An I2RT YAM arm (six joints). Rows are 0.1 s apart.
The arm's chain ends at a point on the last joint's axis. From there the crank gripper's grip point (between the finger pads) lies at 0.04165 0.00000 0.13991 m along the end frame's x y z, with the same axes.
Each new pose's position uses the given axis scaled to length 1; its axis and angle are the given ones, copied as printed.
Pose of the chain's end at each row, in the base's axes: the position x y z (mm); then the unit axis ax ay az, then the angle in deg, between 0 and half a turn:
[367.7 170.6 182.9 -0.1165 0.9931 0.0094 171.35]
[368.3 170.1 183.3 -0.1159 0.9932 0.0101 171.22]
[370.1 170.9 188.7 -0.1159 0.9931 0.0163 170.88]
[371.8 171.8 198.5 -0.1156 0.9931 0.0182 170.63]
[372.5 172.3 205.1 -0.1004 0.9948 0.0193 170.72]
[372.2 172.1 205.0 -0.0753 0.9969 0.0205 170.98]
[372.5 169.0 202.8 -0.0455 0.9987 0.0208 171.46]
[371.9 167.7 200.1 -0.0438 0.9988 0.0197 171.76]
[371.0 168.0 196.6 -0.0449 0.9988 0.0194 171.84]
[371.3 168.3 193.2 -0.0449 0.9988 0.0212 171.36]
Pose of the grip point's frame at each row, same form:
[348.2 166.1 38.3 -0.1165 0.9931 0.0094 171.35]
[349.1 165.9 38.6 -0.1159 0.9932 0.0101 171.22]
[351.6 168.6 43.9 -0.1159 0.9931 0.0163 170.88]
[353.8 170.1 53.6 -0.1156 0.9931 0.0182 170.63]
[354.1 171.8 60.3 -0.1004 0.9948 0.0193 170.72]
[353.0 173.4 60.3 -0.0753 0.9969 0.0205 170.98]
[352.0 172.1 58.3 -0.0455 0.9987 0.0208 171.46]
[350.6 170.5 55.7 -0.0438 0.9988 0.0197 171.76]
[349.5 170.7 52.2 -0.0449 0.9988 0.0194 171.84]
[351.0 171.6 48.7 -0.0449 0.9988 0.0212 171.36]

